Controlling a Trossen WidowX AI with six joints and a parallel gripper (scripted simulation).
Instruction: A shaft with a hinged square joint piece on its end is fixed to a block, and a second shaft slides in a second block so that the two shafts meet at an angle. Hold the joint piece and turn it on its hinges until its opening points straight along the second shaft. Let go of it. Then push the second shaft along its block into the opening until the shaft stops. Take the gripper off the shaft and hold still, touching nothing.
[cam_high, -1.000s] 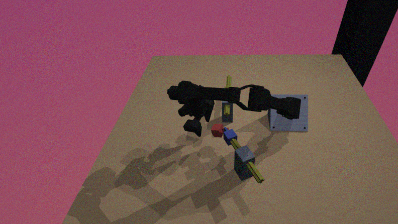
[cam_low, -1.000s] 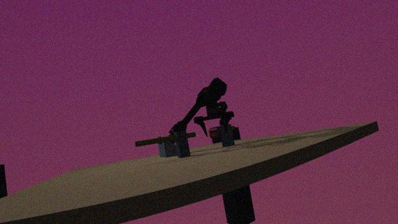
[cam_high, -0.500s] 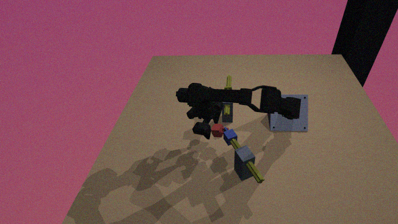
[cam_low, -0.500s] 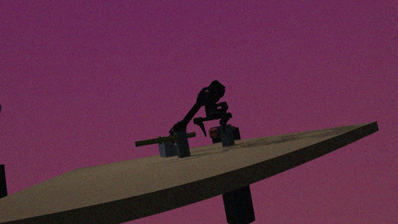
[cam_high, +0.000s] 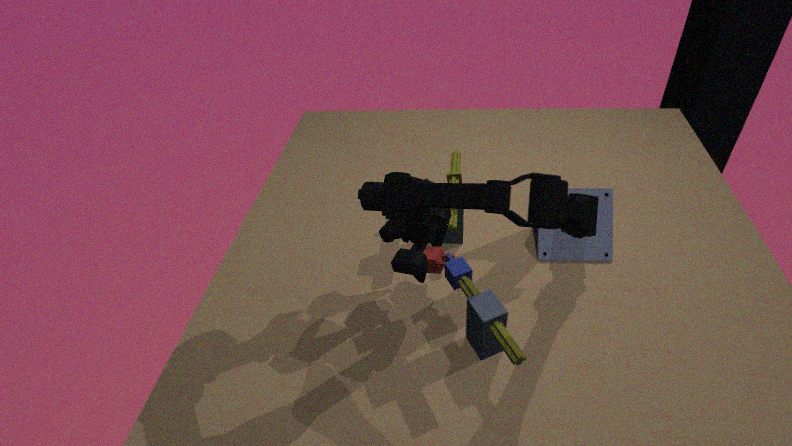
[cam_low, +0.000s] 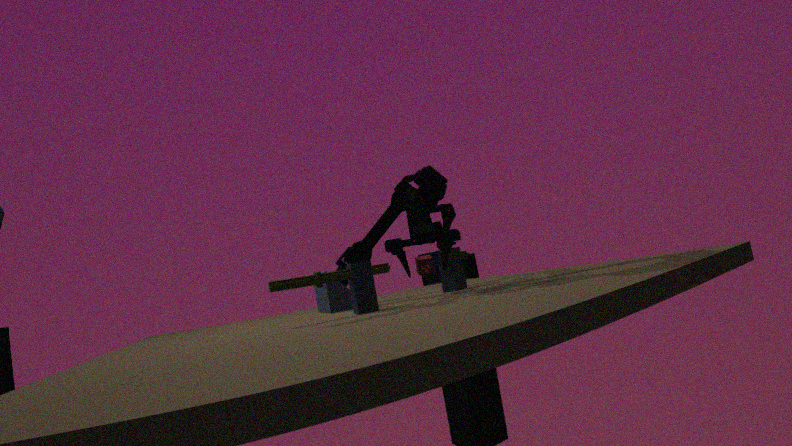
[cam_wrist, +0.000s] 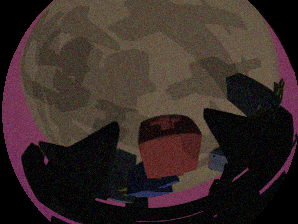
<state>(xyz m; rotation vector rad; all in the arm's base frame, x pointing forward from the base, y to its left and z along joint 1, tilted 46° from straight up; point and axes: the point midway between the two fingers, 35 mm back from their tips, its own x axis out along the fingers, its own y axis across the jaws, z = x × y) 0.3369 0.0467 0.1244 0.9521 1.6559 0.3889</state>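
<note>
The red square joint piece lies 3 cm above my gripper tip and 1 cm behind it.
</note>
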